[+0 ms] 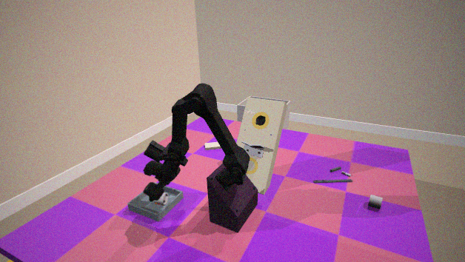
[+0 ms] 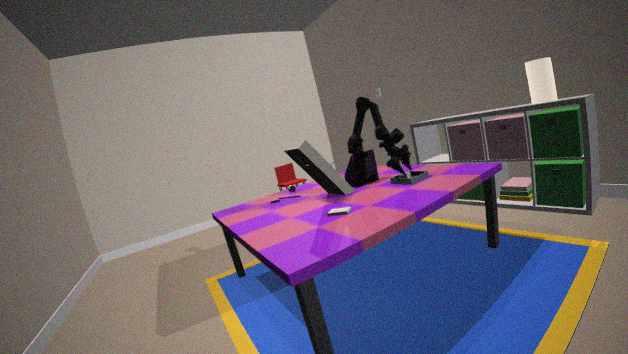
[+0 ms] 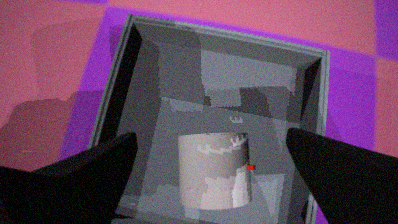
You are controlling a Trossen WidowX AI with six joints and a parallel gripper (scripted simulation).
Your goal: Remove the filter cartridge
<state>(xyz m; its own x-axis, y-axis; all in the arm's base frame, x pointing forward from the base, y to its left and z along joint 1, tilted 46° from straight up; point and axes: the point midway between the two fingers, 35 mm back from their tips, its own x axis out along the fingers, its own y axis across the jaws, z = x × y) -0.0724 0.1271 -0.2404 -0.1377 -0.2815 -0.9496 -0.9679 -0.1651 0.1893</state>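
Right now the round grey filter cartridge is 2 cm to the right of my gripper tip, 2 cm below it and 1 cm ahead of it. Round my gripper tip: beige service panel 39 cm ahead, 27 cm to the right, 12 cm above; then grey tray 4 cm below; then white block 51 cm ahead, 6 cm to the left, 4 cm below.
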